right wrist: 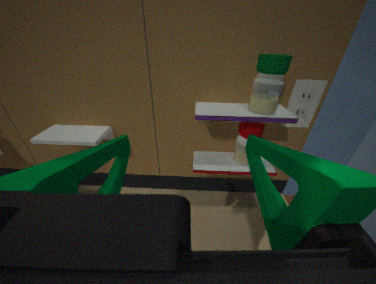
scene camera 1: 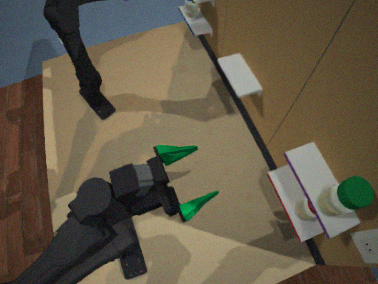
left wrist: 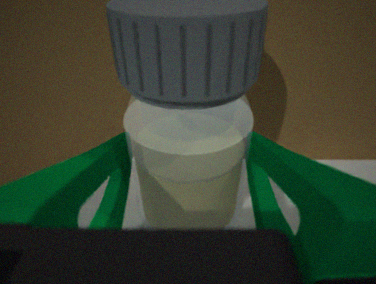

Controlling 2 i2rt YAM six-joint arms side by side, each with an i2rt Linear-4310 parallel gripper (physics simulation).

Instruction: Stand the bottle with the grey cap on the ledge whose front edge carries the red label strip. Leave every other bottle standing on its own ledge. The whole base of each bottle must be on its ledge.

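Places are measured from the left arm's base along level axes (x ahead, y left, z up), in millimetres.
Where they show: left gripper, fingertip midpoint: (left wrist: 188,143); right gripper, fingertip midpoint: (right wrist: 187,141) (scene camera 1: 207,168); left arm's base, origin of the base link: (scene camera 1: 96,101); right arm's base, origin of the base link: (scene camera 1: 128,244).
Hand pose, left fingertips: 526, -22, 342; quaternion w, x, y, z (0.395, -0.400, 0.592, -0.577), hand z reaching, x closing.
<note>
Things, the pixels of their top centre, and the offset from my left fingertips, as dx, dy, dz. "pt": a spot on its surface instead.
- bottle with the grey cap, surface spot: (left wrist: 187,55) pt -28, +11, +53
- ledge with the red strip, middle of its top: (right wrist: 232,160) (scene camera 1: 297,200) -331, -768, -182
- red-capped bottle, middle of its top: (right wrist: 252,123) (scene camera 1: 323,201) -337, -799, -77
- purple-strip ledge, middle of its top: (right wrist: 242,109) (scene camera 1: 322,186) -331, -768, -42
- green-capped bottle, middle of its top: (scene camera 1: 359,191) (right wrist: 275,55) -352, -801, +63
The bottle with the grey cap (left wrist: 187,55) is upright in the left wrist view. My left gripper (left wrist: 188,143) is shut on its clear body, one green finger at each side. A white ledge (left wrist: 347,166) shows behind and below; I cannot tell whether the base touches it. The ledge with the red strip (scene camera 1: 283,182) (right wrist: 215,161) is at the lower right in scene camera 1. A red-capped bottle (scene camera 1: 304,209) (right wrist: 242,150) stands towards its right end in the right wrist view. My right gripper (scene camera 1: 207,170) (right wrist: 187,141) is open and empty, out in front of that ledge.
A purple-strip ledge (scene camera 1: 307,160) (right wrist: 220,110) hangs directly above the red one and carries a green-capped bottle (scene camera 1: 355,192) (right wrist: 267,89). A white ledge (scene camera 1: 240,75) (right wrist: 72,134) is farther left along the wall. Another ledge (scene camera 1: 200,25) holds a bottle (scene camera 1: 192,9) at the top.
</note>
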